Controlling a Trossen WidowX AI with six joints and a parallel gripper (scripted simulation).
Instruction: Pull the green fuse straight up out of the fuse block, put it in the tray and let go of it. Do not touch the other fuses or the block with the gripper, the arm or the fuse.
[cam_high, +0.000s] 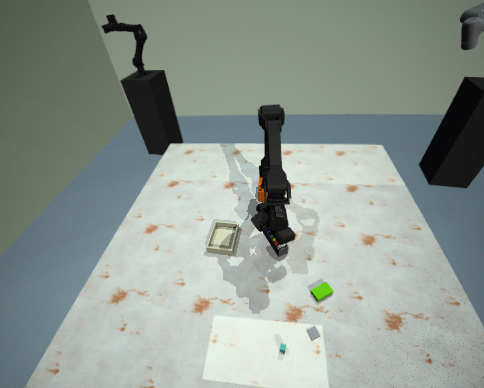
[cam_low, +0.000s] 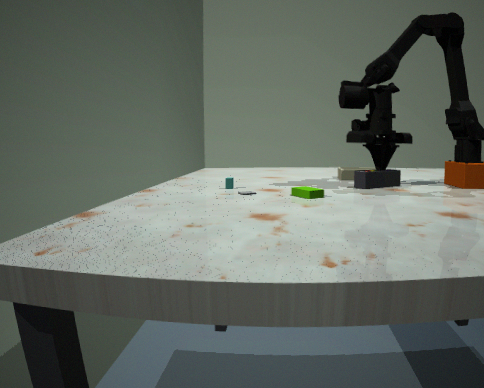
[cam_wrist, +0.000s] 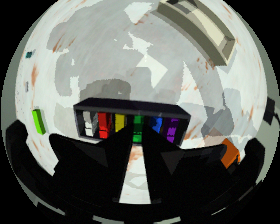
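Right now my gripper tip is 20 cm to the left of the beige tray, 3 cm short of it and 3 cm above it. Round my gripper tip: grey square: 31 cm ahead, 16 cm to the left, 3 cm below; then small teal cube: 37 cm ahead, 8 cm to the left, 2 cm below; then green fuse: 1 cm below.
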